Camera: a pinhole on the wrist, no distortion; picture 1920 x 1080 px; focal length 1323.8 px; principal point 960.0 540.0 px. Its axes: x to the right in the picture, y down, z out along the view. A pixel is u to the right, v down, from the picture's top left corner.
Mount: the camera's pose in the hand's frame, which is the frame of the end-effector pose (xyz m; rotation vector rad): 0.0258 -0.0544 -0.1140 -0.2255 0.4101 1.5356
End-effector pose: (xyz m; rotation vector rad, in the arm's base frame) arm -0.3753 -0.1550 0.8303 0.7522 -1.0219 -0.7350
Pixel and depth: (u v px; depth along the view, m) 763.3 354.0 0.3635
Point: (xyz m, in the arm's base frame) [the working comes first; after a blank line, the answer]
In the camera's frame: -0.0540 -0.0511 0.3635

-0.5433 -0.2788 0.9930
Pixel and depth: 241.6 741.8 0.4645
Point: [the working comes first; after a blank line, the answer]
In the camera's frame: -0.2521 0.0708 0.4645

-0.7739 -0.3024 0.8905
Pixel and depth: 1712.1 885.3 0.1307
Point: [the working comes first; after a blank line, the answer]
In the camera's frame: 0.0743 0.0341 0.1307

-0.3427 -0.1202 0.8811
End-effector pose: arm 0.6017 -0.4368 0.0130 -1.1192 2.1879 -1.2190
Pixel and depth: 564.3 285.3 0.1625
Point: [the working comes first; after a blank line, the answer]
In the camera's frame: -0.0486 -0.0313 0.1625

0.6049 -0.5347 0.0193
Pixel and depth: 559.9 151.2 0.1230
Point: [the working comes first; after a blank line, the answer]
In the camera's frame: -0.0372 -0.0361 0.1230

0.5802 -0.5149 0.0460
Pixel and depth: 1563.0 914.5 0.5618
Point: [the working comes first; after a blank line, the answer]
In the camera's frame: 0.2559 0.1589 0.5618

0.6672 -0.4233 -0.5022
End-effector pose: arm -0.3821 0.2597 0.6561 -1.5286 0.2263 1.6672
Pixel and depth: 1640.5 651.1 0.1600
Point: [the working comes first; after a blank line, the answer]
In the camera's frame: 0.0822 0.0134 0.1600

-0.4365 0.2206 0.5966
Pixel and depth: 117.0 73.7 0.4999
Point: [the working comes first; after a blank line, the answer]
In the camera's frame: -0.3183 -0.1761 0.4999

-0.5810 0.7600 0.5909
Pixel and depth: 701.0 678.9 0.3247
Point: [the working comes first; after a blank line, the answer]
In the camera's frame: -0.0635 0.0341 0.3247

-0.5451 0.3971 0.6731
